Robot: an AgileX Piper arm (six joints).
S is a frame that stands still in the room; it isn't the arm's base.
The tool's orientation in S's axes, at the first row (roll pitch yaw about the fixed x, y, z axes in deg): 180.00 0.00 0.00
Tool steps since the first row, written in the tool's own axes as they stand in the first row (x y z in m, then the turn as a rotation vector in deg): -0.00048 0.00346 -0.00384 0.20 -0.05 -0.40; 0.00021 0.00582 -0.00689 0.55 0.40 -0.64; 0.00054 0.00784 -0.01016 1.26 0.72 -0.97; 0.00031 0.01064 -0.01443 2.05 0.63 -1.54; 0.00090 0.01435 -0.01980 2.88 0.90 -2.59
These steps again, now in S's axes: -0.00048 -0.00346 0.00384 0.20 0.05 0.40; 0.00021 -0.00582 0.00689 0.55 -0.40 0.64; 0.00054 -0.00784 0.01016 1.26 -0.72 0.97; 0.00031 -0.01064 0.01443 2.05 -0.63 1.54; 0.00090 -0.01435 0.01980 2.88 -0.90 2.59
